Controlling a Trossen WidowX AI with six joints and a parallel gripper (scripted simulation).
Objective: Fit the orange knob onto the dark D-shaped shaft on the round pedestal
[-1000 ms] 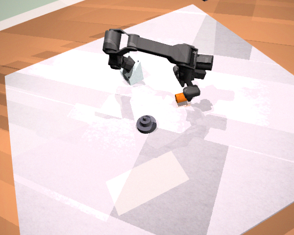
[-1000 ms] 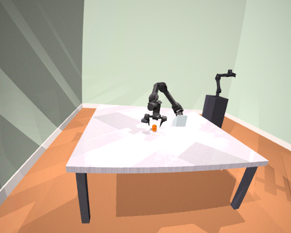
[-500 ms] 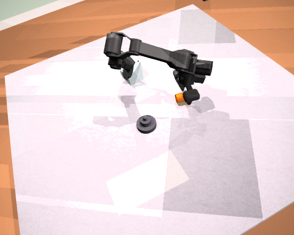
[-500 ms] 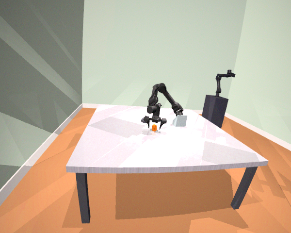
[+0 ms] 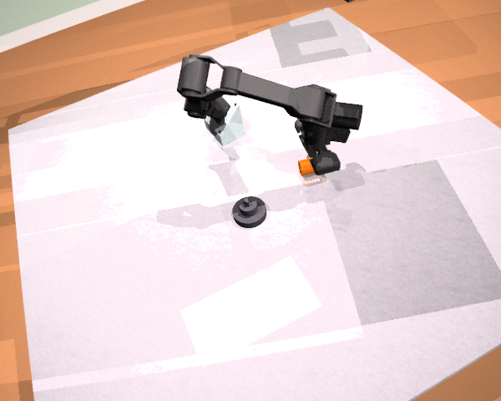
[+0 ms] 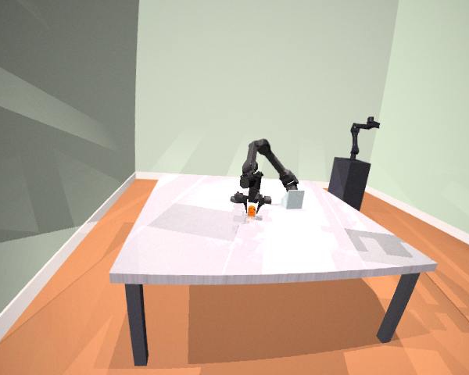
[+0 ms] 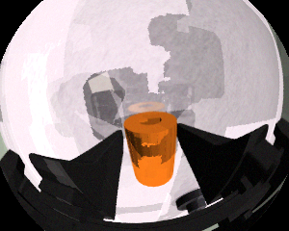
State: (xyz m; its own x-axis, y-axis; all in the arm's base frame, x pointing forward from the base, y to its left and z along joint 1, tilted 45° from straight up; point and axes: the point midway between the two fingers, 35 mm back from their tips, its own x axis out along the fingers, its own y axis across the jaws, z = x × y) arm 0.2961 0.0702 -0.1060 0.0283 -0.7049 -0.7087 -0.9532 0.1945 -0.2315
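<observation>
Now: the orange knob 1 cm to the right of my gripper tip and 1 cm above it. Round my gripper tip: dark pedestal (22 cm to the right, 2 cm ahead, 2 cm above).
</observation>
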